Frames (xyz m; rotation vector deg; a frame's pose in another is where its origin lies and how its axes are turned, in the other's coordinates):
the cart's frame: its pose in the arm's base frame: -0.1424 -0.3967 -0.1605 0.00 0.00 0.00
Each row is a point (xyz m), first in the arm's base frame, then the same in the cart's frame.
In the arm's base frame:
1: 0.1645 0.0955 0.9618
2: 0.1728 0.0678 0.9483
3: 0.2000 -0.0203 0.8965
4: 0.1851 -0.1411 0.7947
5: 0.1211 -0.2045 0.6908
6: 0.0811 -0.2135 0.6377
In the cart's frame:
1: 0.3069 0.4922 1.1223
2: 0.3152 0.4645 1.1088
3: 0.3424 0.3764 1.0570
4: 0.3275 0.2556 0.9552
5: 0.2635 0.1922 0.8513
6: 0.2235 0.1832 0.7982

